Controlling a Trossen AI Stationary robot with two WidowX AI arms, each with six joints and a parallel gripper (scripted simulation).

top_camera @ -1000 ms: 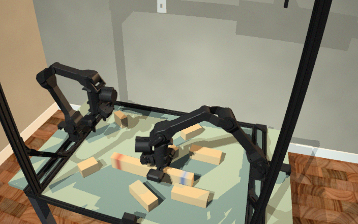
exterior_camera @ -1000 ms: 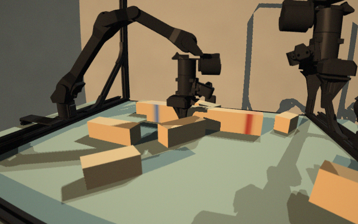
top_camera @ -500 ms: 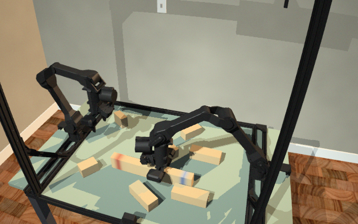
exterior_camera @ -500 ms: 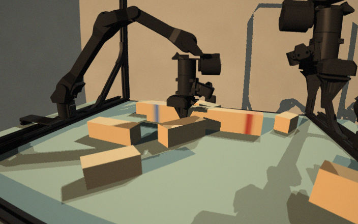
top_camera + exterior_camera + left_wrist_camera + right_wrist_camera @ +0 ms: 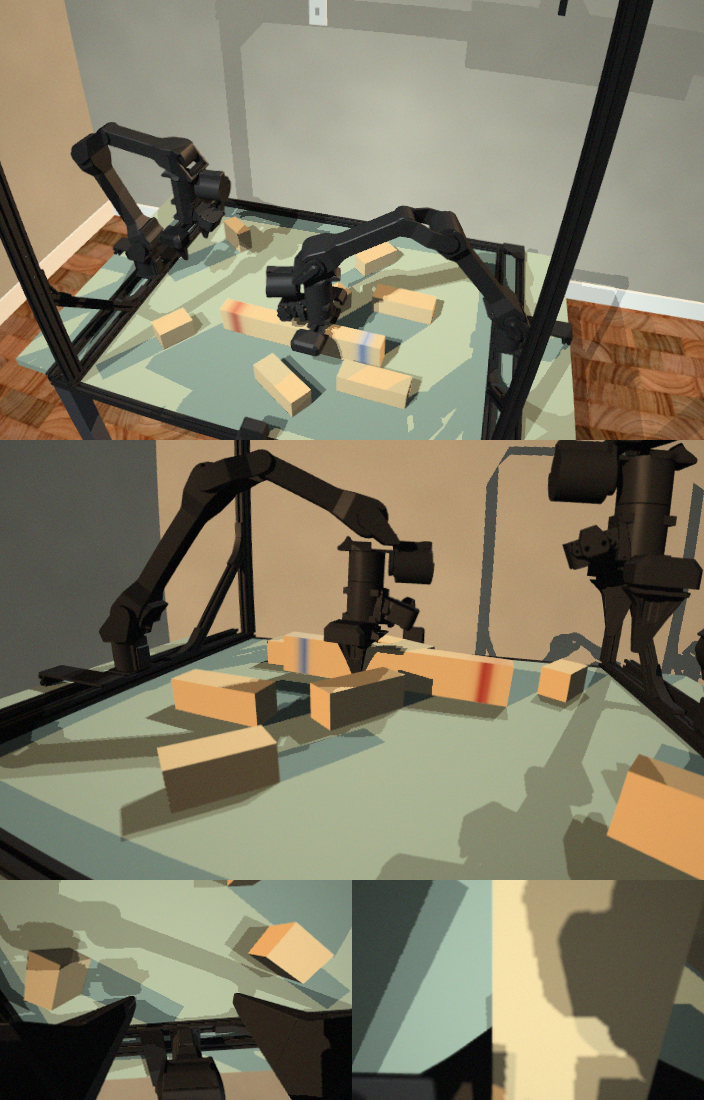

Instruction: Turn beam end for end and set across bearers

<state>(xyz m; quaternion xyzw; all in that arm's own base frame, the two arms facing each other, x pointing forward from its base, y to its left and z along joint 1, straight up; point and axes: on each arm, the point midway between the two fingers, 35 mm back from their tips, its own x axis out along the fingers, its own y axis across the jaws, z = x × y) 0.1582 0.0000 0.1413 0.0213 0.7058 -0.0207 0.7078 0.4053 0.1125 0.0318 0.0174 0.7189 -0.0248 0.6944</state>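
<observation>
Now: right hand 50 mm to the right of the beam and 10 mm above it.
</observation>
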